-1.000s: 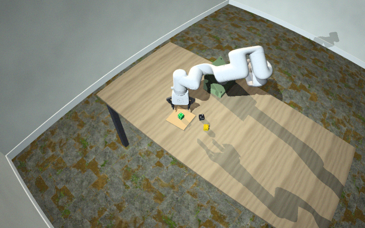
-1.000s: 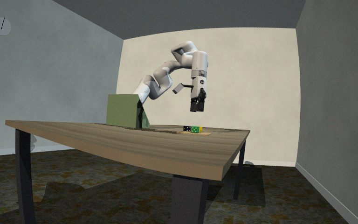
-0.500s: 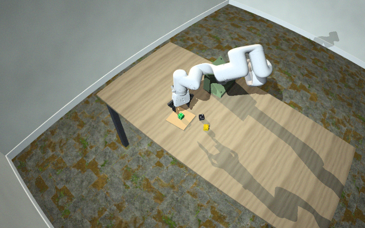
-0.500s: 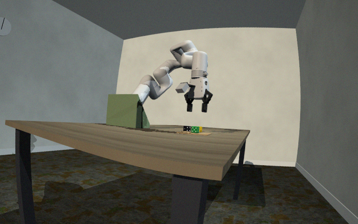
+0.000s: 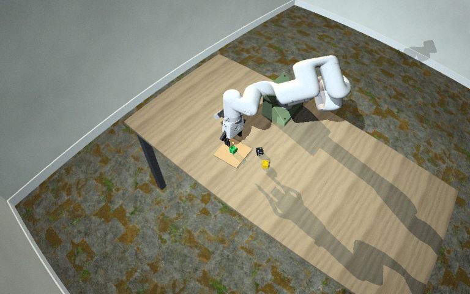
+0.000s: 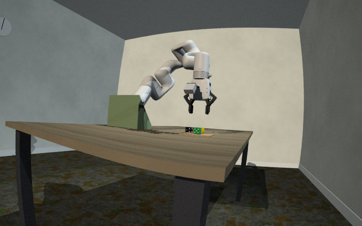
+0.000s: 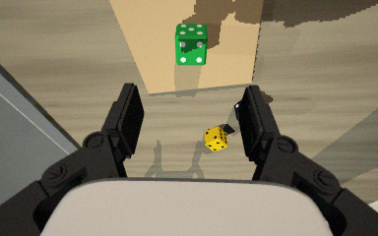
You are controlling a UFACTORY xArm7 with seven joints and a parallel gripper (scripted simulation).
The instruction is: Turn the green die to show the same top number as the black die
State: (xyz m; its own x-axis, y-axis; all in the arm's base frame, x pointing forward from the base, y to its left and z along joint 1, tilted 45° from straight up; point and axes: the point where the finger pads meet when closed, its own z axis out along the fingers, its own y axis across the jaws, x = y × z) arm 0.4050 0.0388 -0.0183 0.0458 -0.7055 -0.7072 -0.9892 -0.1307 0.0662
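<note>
Now: the green die 90 mm below my hand. Also, from my hand: black die (100 mm below, 90 mm to the left, 90 mm behind); then yellow die (170 mm to the left, 100 mm below, 50 mm behind); then tan mat (110 mm below).
</note>
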